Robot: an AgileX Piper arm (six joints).
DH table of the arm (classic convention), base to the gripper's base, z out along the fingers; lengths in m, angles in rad. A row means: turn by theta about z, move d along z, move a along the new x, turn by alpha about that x. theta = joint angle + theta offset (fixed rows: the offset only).
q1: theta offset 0  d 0.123  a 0  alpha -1.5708
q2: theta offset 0.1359  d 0  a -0.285  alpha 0
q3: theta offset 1.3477  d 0  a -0.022  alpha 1.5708
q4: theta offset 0  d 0.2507  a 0  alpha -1.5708
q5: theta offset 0  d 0  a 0  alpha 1.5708
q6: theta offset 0  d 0.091  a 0  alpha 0
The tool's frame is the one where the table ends.
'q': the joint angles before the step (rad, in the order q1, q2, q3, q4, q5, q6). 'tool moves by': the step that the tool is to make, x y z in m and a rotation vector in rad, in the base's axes. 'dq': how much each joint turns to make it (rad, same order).
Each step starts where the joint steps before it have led.
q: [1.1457, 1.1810, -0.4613, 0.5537, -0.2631, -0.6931]
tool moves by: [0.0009, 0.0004, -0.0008, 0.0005, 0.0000, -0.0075]
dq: [-0.0003, 0.0057, 0.0001, 0.0100, -0.0083, -0.0058]
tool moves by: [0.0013, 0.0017, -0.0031, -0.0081, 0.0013, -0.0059]
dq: [0.0006, 0.0170, 0.0000, 0.0042, -0.0111, -0.0021]
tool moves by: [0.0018, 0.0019, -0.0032, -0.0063, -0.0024, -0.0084]
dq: [0.0001, 0.0196, -0.0001, 0.0020, -0.0176, -0.0006]
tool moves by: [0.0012, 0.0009, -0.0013, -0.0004, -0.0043, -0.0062]
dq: [-0.0004, 0.0098, 0.0000, 0.0001, -0.0133, 0.0004]
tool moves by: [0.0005, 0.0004, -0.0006, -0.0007, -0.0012, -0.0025]
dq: [-0.0002, 0.0043, -0.0002, 0.0006, -0.0047, -0.0003]
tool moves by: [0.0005, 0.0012, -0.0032, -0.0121, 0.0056, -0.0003]
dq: [0.0004, 0.0135, 0.0003, 0.0010, -0.0006, -0.0005]
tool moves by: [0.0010, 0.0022, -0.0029, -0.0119, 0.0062, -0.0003]
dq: [-0.0001, 0.0172, -0.0042, 0.0006, 0.0005, 0.0001]
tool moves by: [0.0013, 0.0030, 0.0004, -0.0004, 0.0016, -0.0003]
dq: [0.0002, 0.0119, -0.0117, 0.0014, 0.0010, -0.0001]
